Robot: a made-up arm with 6 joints. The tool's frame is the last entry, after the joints.
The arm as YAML. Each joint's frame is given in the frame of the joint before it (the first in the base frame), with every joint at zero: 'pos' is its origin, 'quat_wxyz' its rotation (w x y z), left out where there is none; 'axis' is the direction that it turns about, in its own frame. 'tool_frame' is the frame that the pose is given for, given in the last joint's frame.
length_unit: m
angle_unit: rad
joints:
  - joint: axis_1
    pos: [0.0, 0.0, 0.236]
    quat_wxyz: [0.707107, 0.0, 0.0, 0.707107]
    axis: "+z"
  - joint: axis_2
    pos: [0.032, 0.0, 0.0]
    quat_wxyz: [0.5, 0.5, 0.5, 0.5]
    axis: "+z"
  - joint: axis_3
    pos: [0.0, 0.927, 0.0]
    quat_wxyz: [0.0, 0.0, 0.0, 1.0]
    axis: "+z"
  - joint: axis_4
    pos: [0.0, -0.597, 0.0]
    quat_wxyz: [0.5, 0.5, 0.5, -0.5]
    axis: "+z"
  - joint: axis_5
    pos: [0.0, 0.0, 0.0]
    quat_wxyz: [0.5, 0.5, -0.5, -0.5]
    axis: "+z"
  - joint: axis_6
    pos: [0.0, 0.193, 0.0]
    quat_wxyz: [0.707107, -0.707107, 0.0, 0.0]
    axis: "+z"
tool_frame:
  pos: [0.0, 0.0, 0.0]
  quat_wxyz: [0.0, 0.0, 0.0, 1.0]
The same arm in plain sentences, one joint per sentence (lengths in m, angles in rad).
The arm has six revolute joints in a row. What follows holds with every joint at zero, and every direction is one of the base frame's. Joint 1 is mounted 0.236 m along +z from the base frame's origin and rotates about +z. Joint 2 is mounted 0.032 m along +y from joint 1 and rotates about +y. Joint 3 is mounted 0.927 m along +z from joint 2 and rotates about +y. Joint 4 is mounted 0.597 m along +z from joint 3 and rotates about +z. Joint 5 is mounted at the same point as joint 4 and rotates about +y. Joint 6 is mounted 0.193 m along +z from joint 5 and rotates about +z. The tool frame, which is the frame that the pose is given for, is mounted at the same point as joint 6; its axes are parallel to the base frame's.
